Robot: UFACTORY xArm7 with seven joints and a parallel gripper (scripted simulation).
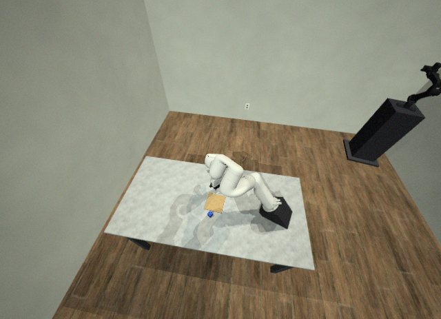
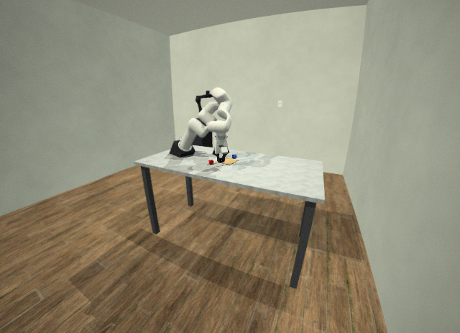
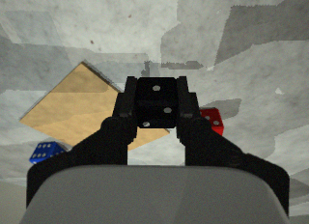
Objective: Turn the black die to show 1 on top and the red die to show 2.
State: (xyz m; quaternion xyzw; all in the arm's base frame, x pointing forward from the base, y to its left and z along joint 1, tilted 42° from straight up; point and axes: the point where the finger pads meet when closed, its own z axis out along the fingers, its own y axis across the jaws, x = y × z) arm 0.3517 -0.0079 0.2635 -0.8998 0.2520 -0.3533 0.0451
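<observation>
Now: hand 9 cm past the red die, 1 cm to the left of it and 4 cm above it. From my hand the other things lie so: black die (1 cm below); then blue die (3 cm behind, 22 cm to the left, 4 cm below); then tan mat (3 cm behind, 12 cm to the left, 5 cm below).
</observation>
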